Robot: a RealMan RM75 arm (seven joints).
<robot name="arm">
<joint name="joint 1" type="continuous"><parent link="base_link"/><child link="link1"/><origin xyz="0.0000 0.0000 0.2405"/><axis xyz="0 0 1"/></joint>
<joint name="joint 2" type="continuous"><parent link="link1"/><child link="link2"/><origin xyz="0.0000 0.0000 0.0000" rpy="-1.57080 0.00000 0.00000"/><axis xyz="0 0 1"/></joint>
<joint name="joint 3" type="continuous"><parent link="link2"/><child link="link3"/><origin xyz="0.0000 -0.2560 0.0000" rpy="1.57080 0.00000 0.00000"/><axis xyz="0 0 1"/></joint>
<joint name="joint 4" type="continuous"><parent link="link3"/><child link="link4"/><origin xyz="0.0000 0.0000 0.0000" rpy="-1.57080 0.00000 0.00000"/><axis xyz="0 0 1"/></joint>
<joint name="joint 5" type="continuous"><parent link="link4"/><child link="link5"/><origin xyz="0.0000 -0.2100 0.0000" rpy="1.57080 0.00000 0.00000"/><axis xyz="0 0 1"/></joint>
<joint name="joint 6" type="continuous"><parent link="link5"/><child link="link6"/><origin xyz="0.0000 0.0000 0.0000" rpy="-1.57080 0.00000 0.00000"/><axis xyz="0 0 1"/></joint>
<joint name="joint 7" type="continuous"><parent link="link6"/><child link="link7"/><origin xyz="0.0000 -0.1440 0.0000" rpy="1.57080 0.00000 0.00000"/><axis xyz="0 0 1"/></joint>
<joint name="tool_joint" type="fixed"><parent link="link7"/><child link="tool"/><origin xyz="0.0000 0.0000 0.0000"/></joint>
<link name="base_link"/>
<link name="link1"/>
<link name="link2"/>
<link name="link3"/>
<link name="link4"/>
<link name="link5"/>
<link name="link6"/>
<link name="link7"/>
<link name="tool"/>
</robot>
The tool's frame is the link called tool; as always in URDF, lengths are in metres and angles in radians. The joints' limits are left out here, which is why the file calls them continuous.
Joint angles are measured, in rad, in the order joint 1, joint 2, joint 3, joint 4, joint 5, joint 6, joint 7. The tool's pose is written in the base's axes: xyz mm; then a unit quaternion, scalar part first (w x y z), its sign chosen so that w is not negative. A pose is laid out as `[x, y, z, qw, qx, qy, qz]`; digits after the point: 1 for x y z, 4 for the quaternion.
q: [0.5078, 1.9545, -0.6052, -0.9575, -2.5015, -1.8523, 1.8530]
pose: [311.2, 299.9, 87.8, 0.0703, -0.9184, 0.3895, 0.0027]
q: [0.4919, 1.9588, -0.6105, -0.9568, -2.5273, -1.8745, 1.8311]
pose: [316.6, 289.9, 84.9, 0.0541, -0.9190, 0.3904, -0.0095]
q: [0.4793, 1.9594, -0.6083, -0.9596, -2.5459, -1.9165, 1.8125]
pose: [319.1, 279.7, 84.8, 0.0334, -0.9197, 0.3909, -0.0151]
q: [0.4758, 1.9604, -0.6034, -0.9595, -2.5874, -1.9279, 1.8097]
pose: [323.9, 274.1, 84.9, 0.0257, -0.9159, 0.3994, -0.0312]
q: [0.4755, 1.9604, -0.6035, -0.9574, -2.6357, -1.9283, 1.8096]
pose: [329.4, 270.1, 85.1, 0.0210, -0.9112, 0.4079, -0.0529]
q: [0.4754, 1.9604, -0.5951, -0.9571, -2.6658, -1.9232, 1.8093]
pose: [333.5, 268.3, 86.2, 0.0234, -0.9076, 0.4143, -0.0640]
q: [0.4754, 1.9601, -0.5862, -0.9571, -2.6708, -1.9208, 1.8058]
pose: [334.6, 268.2, 87.1, 0.0266, -0.9071, 0.4153, -0.0635]
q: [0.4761, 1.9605, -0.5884, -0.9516, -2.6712, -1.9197, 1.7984]
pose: [334.7, 268.0, 85.9, 0.0239, -0.9085, 0.4124, -0.0636]
